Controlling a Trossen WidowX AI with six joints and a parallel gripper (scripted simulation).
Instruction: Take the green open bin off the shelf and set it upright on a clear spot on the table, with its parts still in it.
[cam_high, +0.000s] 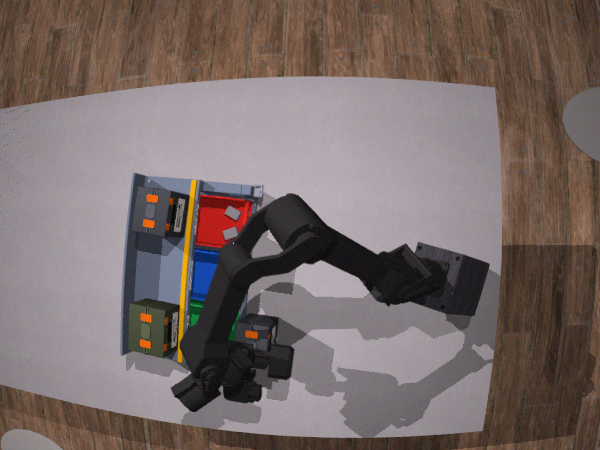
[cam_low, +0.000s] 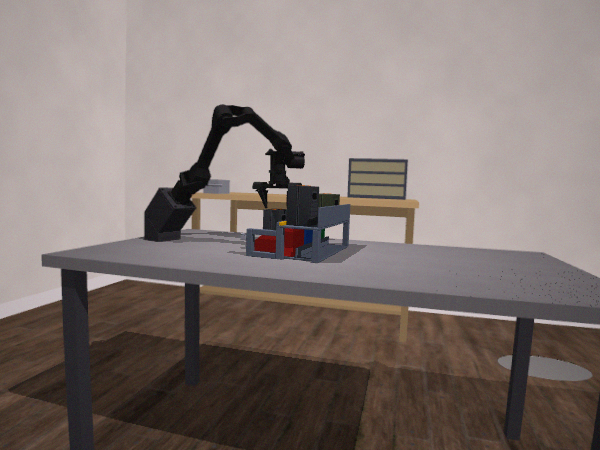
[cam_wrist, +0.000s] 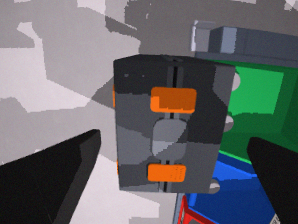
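The dark box lies 10 cm below my hand. Also, from my hand: olive box: 20 cm ahead, 2 cm below, 1 cm to the left; then yellow rail: 16 cm ahead, 11 cm to the right, 6 cm below; then green open bin: 12 cm below, 12 cm ahead.
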